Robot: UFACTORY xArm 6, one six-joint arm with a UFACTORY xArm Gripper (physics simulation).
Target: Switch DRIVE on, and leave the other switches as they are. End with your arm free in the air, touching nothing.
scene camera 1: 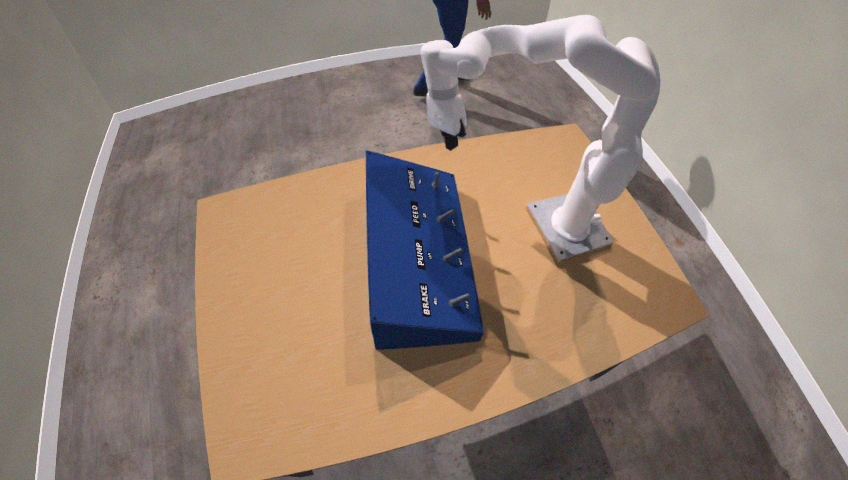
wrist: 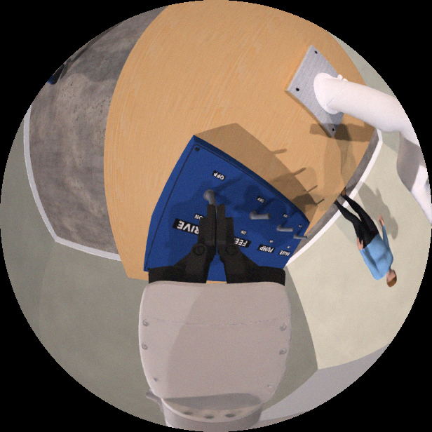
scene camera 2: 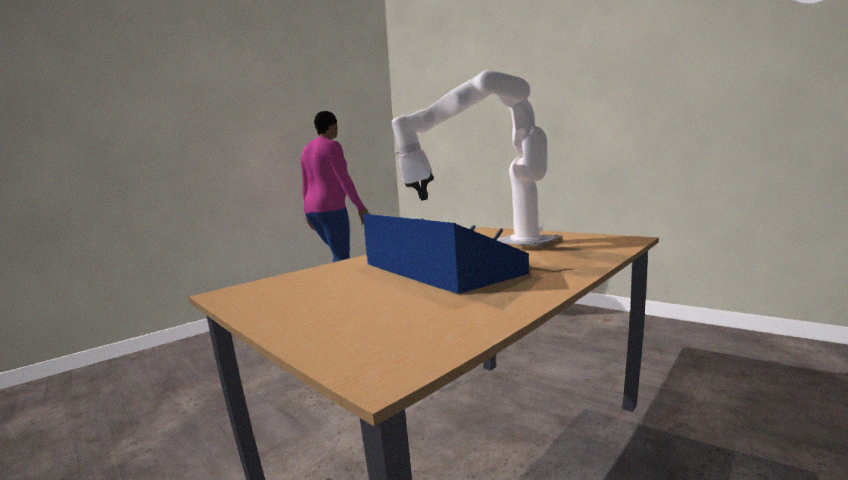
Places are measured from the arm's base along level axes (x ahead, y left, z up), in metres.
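Pixels of known places: gripper, fingertip midpoint: (scene camera 1: 452,147) (scene camera 2: 424,199); arm's base at its link origin: (scene camera 1: 570,224) (scene camera 2: 526,238).
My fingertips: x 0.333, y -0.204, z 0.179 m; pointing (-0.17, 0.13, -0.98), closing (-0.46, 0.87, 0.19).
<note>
For each thing: its top centre in the pictures, then the offset to it from my fingertips. Level surfaces: height alone.
- DRIVE lever at its top centre: (scene camera 1: 437,173) dy +0.030, dx +0.046, dz -0.060 m
- FEED lever at its top centre: (scene camera 1: 448,210) dy +0.151, dx +0.053, dz -0.071 m
- PUMP lever at its top centre: (scene camera 1: 454,249) dy +0.269, dx +0.072, dz -0.071 m
- BRAKE lever at its top centre: (scene camera 1: 462,295) dy +0.387, dx +0.092, dz -0.071 m
- wooden table at its surface level: dz -0.201 m
A blue sloped switch panel (scene camera 1: 392,255) (scene camera 2: 410,249) (wrist: 170,200) sits on the table. The DRIVE lever (scene camera 1: 436,180) (wrist: 209,195) leans toward its ON label, at a different angle from the others; the fingers partly hide it in the wrist view. The FEED lever (scene camera 1: 446,215) (wrist: 260,216), PUMP lever (scene camera 1: 452,255) (wrist: 285,229) and BRAKE lever (scene camera 1: 460,300) (wrist: 300,237) all lean toward OFF. My gripper (scene camera 1: 452,145) (scene camera 2: 423,197) (wrist: 216,213) is shut and empty. It hangs in the air above the panel's DRIVE end, apart from the panel and levers.
The wooden table (scene camera 1: 267,297) (scene camera 2: 309,333) (wrist: 165,75) carries the arm's metal base plate (scene camera 1: 541,217) (wrist: 305,75) beside the panel's low side. A person in a pink top (scene camera 2: 324,178) stands behind the table. A person in light blue (wrist: 377,255) shows in the wrist view.
</note>
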